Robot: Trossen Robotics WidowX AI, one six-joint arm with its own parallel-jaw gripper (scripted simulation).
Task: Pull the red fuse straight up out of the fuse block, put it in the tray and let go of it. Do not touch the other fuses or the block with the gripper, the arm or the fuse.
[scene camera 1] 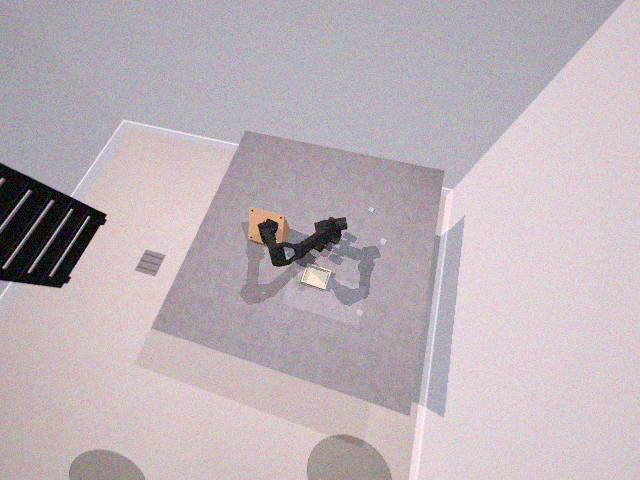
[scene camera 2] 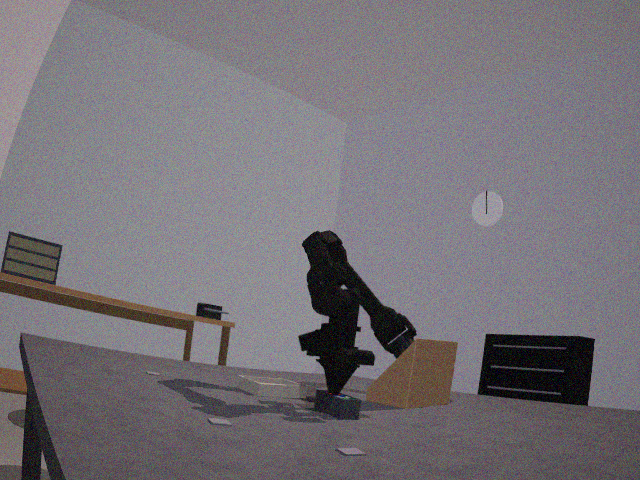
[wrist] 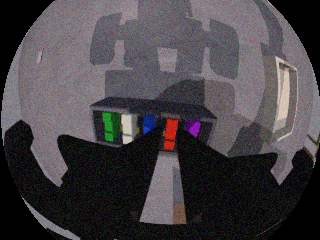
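Note:
Pale tray: visible. My gripper: visible, and shown in the wrist view as well.

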